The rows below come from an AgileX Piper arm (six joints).
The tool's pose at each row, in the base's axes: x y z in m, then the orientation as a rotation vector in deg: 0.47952, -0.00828, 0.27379, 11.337, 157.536, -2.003; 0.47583, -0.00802, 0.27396, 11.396, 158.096, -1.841; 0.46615, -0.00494, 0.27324, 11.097, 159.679, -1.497; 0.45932, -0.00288, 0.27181, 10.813, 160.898, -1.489; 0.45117, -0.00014, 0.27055, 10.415, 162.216, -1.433; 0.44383, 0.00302, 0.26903, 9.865, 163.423, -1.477; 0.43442, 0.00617, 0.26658, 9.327, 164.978, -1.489; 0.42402, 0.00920, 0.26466, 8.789, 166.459, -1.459; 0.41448, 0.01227, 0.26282, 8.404, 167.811, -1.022; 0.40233, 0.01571, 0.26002, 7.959, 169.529, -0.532; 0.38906, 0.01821, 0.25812, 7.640, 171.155, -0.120
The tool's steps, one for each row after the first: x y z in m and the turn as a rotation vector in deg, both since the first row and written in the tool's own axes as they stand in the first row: 0.00335, -0.00027, -0.00155, -0.075, 0.568, 0.029; 0.01291, 0.00140, -0.00464, -0.269, 2.137, -0.227; 0.01999, 0.00246, -0.00597, -0.247, 3.332, -0.493; 0.02830, 0.00400, -0.00798, -0.266, 4.620, -0.833; 0.03602, 0.00608, -0.00947, -0.243, 5.786, -1.280; 0.04599, 0.00785, -0.01086, -0.220, 7.303, -1.728; 0.05665, 0.00936, -0.01311, -0.227, 8.750, -2.160; 0.06650, 0.01103, -0.01512, -0.491, 10.095, -2.426; 0.07915, 0.01269, -0.01723, -0.770, 11.806, -2.738; 0.09237, 0.01327, -0.02054, -0.981, 13.430, -2.968
